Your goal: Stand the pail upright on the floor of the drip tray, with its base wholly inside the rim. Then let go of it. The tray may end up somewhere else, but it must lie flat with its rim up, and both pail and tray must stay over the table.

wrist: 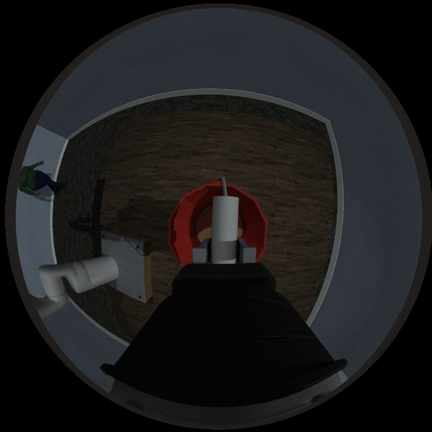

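Observation:
The red pail (181, 227) stands in the middle of the wrist view, its open mouth towards the camera and its brownish inner floor partly showing. Its white cylindrical handle grip (225, 217) lies across the mouth, with a thin grey wire (224, 186) running from its far end to the rim. My gripper (223, 245) is shut on the near part of this white grip, one grey finger on each side. The near side of the pail is hidden behind the gripper. I cannot make out the drip tray in this view.
A block with a grey top plate (125, 265) and wooden side stands at the left on the brown wooden table (215, 140), with a white arm part (92, 274) over it. A small figure in green (30, 180) shows at the far left.

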